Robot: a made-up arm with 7 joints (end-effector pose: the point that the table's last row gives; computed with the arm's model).
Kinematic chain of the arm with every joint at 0, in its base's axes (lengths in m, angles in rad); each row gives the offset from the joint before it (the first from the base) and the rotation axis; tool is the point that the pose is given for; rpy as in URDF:
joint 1: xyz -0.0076 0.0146 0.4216 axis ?
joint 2: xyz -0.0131 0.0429 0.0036 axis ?
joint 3: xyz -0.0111 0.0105 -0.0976 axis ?
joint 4: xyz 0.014 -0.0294 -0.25 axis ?
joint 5: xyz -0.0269 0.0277 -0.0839 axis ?
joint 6: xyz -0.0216 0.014 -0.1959 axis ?
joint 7: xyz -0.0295 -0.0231 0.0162 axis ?
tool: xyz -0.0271 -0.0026 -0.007 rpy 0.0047 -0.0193 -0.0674
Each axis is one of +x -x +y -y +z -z.
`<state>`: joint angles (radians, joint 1 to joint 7).
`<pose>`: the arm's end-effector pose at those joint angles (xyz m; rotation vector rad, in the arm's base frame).
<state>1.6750 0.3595 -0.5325 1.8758 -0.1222 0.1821 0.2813</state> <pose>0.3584 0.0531 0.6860 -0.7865 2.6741 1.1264</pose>
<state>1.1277 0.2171 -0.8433 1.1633 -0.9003 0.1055 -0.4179</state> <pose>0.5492 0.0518 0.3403 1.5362 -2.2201 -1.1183</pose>
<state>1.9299 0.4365 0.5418 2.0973 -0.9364 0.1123 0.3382</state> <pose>0.0860 0.3613 0.6617 -1.7577 1.9789 -0.9695</pose>
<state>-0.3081 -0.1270 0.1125 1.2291 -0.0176 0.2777 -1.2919</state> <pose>0.0186 0.0222 -0.1350 1.2368 -0.4152 0.4705</pose>
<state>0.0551 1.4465 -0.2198 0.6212 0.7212 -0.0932 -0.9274</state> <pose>0.0676 0.6637 0.2839 1.9923 -0.8818 0.3789</pose>
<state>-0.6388 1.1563 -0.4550 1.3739 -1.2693 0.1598 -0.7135</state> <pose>0.0551 0.4557 0.1045 1.0758 -0.9807 -2.3768</pose>
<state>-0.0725 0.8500 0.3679 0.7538 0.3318 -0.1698 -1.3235</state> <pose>0.0727 0.5418 0.0316 2.0119 -0.8101 0.9293</pose>
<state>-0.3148 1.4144 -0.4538 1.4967 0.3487 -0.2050 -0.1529</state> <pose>0.1325 0.4940 0.1469 0.4892 -0.9902 -1.0724</pose>
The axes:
joint 1: -y
joint 2: +x
joint 3: +z
joint 4: -y
joint 5: +z
joint 6: +y
joint 7: -x

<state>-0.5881 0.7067 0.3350 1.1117 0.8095 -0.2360 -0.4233</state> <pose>-0.0412 0.4293 -0.0250 0.8885 -0.9818 0.5553</pose>
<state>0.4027 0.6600 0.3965 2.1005 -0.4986 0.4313 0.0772</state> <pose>0.2559 0.3505 0.3679 1.5242 -1.8179 -0.2296</pose>
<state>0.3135 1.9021 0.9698 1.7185 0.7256 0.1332 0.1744</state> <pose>0.0703 0.3519 0.7910 1.4079 -2.3667 -0.9050</pose>
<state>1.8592 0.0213 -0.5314 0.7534 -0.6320 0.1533 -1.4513</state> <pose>0.5319 0.0523 0.6911 -1.5329 2.2386 -1.0474</pose>
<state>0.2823 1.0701 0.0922 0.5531 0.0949 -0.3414 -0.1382</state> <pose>0.1322 0.6259 0.1398 1.2500 -1.1615 -0.1511</pose>
